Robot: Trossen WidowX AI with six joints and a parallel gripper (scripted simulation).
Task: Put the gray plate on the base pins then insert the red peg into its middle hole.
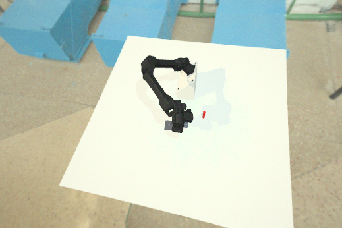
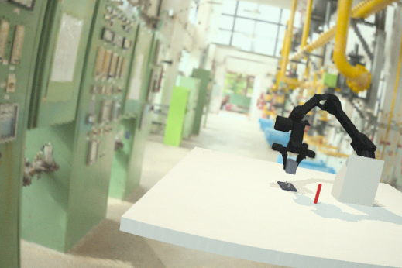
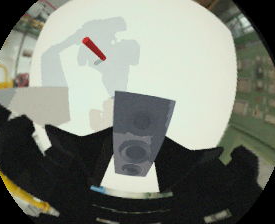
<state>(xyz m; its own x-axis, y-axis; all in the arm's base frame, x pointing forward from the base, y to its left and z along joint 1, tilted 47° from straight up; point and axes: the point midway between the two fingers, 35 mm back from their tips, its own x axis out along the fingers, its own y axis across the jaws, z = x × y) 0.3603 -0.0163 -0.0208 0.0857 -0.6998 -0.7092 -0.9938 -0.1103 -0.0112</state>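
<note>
Right now the dark base is 2 cm behind my gripper tip, 5 cm to the right of it and 8 cm below it. The rest, counted from my gripper tip: red peg (12 cm behind, 13 cm to the left, 5 cm below); gray plate (3 cm above).
</note>
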